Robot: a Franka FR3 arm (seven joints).
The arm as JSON. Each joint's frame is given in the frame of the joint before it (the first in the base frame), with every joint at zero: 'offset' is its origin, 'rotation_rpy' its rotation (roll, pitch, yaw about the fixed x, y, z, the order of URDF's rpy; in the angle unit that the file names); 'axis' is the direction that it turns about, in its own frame. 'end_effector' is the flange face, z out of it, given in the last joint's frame.
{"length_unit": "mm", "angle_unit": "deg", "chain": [
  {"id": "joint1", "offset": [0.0, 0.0, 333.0], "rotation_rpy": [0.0, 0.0, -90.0], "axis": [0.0, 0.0, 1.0]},
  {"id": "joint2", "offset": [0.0, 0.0, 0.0], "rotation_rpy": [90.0, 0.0, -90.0], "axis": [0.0, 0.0, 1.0]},
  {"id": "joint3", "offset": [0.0, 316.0, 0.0], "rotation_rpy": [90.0, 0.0, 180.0], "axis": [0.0, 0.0, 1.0]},
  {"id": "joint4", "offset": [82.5, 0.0, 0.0], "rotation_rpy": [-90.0, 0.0, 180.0], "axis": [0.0, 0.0, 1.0]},
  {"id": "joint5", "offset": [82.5, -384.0, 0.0], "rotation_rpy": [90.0, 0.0, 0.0], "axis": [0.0, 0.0, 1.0]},
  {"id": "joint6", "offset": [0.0, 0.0, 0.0], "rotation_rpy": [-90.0, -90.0, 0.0], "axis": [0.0, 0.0, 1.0]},
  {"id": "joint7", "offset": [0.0, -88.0, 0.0], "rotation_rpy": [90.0, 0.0, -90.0], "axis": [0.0, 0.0, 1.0]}
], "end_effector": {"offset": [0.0, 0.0, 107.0], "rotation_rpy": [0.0, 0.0, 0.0]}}
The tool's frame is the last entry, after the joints.
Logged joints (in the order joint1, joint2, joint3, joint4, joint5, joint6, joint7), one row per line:
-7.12, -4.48, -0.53, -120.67, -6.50, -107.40, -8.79
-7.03, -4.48, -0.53, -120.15, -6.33, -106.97, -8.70
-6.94, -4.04, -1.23, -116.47, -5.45, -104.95, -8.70
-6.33, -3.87, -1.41, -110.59, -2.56, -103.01, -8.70
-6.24, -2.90, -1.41, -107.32, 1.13, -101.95, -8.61
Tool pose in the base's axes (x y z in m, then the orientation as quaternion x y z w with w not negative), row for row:
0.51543, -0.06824, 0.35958, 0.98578, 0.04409, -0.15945, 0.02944
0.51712, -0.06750, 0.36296, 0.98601, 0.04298, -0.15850, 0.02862
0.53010, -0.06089, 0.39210, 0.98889, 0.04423, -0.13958, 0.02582
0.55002, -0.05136, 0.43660, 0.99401, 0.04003, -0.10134, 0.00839
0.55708, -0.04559, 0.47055, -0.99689, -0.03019, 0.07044, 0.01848
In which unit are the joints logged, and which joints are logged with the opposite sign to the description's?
The joints are logged in degrees. Opposite sign: joint2, joint3, joint6.
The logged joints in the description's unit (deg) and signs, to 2 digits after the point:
-7.12, 4.48, 0.53, -120.67, -6.50, 107.40, -8.79
-7.03, 4.48, 0.53, -120.15, -6.33, 106.97, -8.70
-6.94, 4.04, 1.23, -116.47, -5.45, 104.95, -8.70
-6.33, 3.87, 1.41, -110.59, -2.56, 103.01, -8.70
-6.24, 2.90, 1.41, -107.32, 1.13, 101.95, -8.61

